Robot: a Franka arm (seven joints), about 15 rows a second.
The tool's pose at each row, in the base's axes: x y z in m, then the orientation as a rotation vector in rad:
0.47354 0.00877 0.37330 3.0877 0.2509 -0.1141
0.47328 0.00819 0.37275 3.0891 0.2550 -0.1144
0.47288 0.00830 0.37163 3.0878 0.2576 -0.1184
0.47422 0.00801 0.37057 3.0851 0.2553 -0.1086
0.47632 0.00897 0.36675 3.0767 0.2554 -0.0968
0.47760 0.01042 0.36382 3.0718 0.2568 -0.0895
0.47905 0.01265 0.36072 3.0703 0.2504 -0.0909
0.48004 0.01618 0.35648 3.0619 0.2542 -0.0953
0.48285 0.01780 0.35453 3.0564 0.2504 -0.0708
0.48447 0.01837 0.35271 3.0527 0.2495 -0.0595
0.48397 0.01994 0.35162 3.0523 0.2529 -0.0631
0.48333 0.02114 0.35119 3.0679 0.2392 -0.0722
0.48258 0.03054 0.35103 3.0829 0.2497 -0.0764
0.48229 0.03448 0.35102 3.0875 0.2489 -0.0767
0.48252 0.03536 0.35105 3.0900 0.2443 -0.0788
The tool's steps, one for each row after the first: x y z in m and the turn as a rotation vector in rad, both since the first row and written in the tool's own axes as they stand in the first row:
-0.00031 0.00051 0.00059 0.0016 0.0000 -0.0026
-0.00060 0.00030 0.00173 0.0009 -0.0026 -0.0044
0.00076 0.00076 0.00271 -0.0028 0.0033 -0.0028
0.00327 0.00002 0.00632 -0.0121 0.0101 -0.0028
0.00499 -0.00130 0.00908 -0.0175 0.0143 -0.0037
0.00701 -0.00338 0.01197 -0.0193 0.0131 0.0004
0.00887 -0.00685 0.01595 -0.0270 0.0095 -0.0023
0.01204 -0.00806 0.01762 -0.0346 0.0247 0.0004
0.01387 -0.00842 0.01930 -0.0392 0.0317 0.0011
0.01371 -0.01009 0.02034 -0.0392 0.0294 -0.0011
0.01330 -0.01139 0.02076 -0.0237 0.0247 0.0079
0.01408 -0.02079 0.02053 -0.0079 0.0236 0.0012
0.01442 -0.02472 0.02037 -0.0034 0.0239 0.0018
0.01479 -0.02555 0.02028 -0.0010 0.0227 0.0048

